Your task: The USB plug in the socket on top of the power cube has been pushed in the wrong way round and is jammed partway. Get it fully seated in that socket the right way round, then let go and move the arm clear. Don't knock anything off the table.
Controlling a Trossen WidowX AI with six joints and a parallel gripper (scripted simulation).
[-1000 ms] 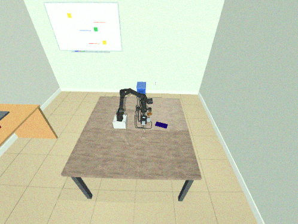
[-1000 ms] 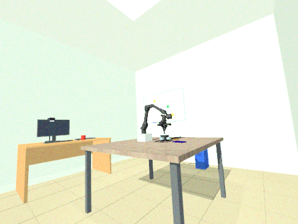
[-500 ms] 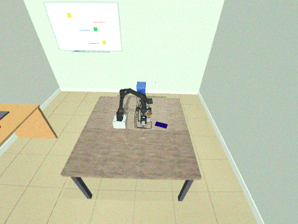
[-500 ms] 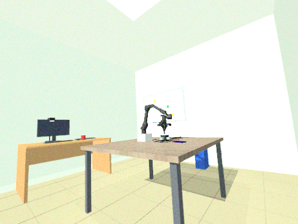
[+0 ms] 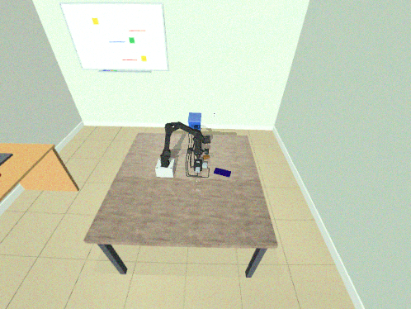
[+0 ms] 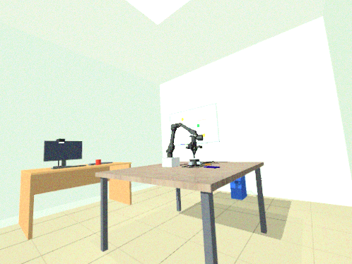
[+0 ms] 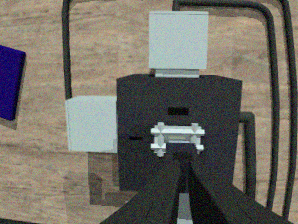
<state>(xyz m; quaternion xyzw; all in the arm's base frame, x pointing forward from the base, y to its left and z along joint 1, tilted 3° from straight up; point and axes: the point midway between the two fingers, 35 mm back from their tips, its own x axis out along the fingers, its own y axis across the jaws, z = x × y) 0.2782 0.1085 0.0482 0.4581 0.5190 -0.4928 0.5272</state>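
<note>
Right now the metal USB plug is 20 mm below my gripper tip. Also, from my gripper tip: purple flat object 230 mm ahead, 120 mm below, 20 mm to the right.
</note>
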